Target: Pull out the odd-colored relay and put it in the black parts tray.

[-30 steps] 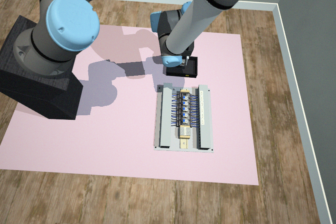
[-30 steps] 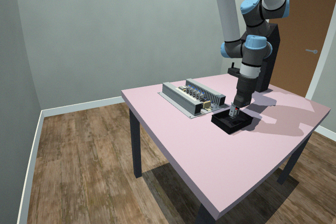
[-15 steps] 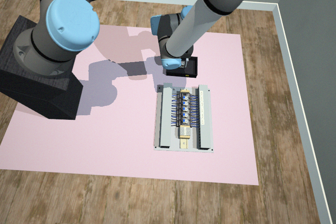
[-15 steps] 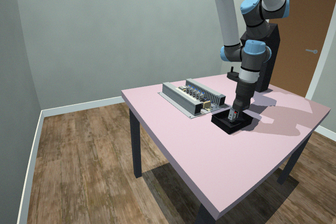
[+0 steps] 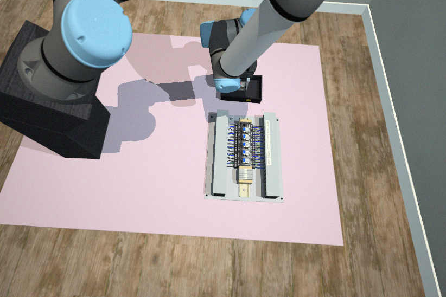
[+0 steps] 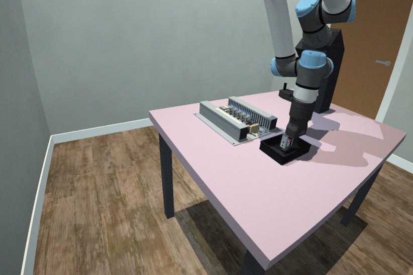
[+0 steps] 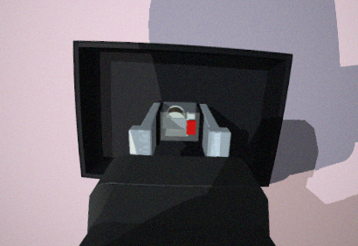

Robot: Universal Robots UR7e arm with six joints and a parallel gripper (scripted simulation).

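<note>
Right now the red-button relay is 1 cm below my hand. Also, from my hand: black parts tray: 2 cm below; then grey relay panel: 27 cm to the right, 7 cm ahead, 1 cm below.
</note>
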